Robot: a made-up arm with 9 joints. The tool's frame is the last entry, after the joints.
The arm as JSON. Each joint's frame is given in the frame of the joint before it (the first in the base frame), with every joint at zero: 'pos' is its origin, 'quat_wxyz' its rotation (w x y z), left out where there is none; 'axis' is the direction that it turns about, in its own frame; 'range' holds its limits. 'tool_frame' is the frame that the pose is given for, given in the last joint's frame.
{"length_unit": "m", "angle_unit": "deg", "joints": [
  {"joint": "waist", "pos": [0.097, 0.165, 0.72], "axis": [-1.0, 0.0, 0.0], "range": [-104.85, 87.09]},
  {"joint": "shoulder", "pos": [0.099, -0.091, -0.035], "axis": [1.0, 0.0, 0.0], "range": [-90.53, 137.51]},
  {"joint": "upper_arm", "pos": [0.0, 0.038, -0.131], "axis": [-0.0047, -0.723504, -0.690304], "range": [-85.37, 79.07]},
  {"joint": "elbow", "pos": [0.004, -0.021, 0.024], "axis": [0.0, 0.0, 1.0], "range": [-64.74, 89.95]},
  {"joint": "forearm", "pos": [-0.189, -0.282, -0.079], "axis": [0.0, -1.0, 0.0], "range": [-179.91, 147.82]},
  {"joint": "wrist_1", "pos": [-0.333, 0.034, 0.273], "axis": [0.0, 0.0, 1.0], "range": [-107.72, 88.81]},
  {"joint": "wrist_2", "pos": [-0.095, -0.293, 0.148], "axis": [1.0, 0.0, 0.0], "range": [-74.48, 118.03]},
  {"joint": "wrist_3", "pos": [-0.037, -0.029, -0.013], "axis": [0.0, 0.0, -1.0], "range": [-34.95, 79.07]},
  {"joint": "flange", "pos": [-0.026, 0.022, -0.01], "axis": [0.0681, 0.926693, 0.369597], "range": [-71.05, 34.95]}
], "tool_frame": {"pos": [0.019, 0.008, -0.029], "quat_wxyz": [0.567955, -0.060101, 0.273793, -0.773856]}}
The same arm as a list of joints. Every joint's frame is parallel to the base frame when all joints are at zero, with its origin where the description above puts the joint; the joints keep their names.
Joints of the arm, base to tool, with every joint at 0 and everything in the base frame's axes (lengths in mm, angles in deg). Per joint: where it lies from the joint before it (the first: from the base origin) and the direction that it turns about. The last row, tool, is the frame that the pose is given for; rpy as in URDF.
waist: axis -1 0 0 offset 97 165 720
shoulder: axis 1 0 0 offset 99 -91 -35
upper_arm: axis -0.0047 -0.723504 -0.690304 offset 0 38 -131
elbow: axis 0 0 1 offset 4 -21 24
forearm: axis 0 -1 0 offset -189 -282 -79
wrist_1: axis 0 0 1 offset -333 34 273
wrist_2: axis 1 0 0 offset -95 -293 148
wrist_3: axis 0 0 -1 offset -37 -29 -13
flange: axis 0.0681 0.926693 0.369597 offset -26 22 -10
tool: offset 19 8 -29 rpy -30.27 12.59 -110.87
Joint limits (deg, base to tool): -104.85..87.09 -90.53..137.51 -85.37..79.07 -64.74..89.95 -179.91..147.82 -107.72..88.81 -74.48..118.03 -34.95..79.07 -71.05..34.95

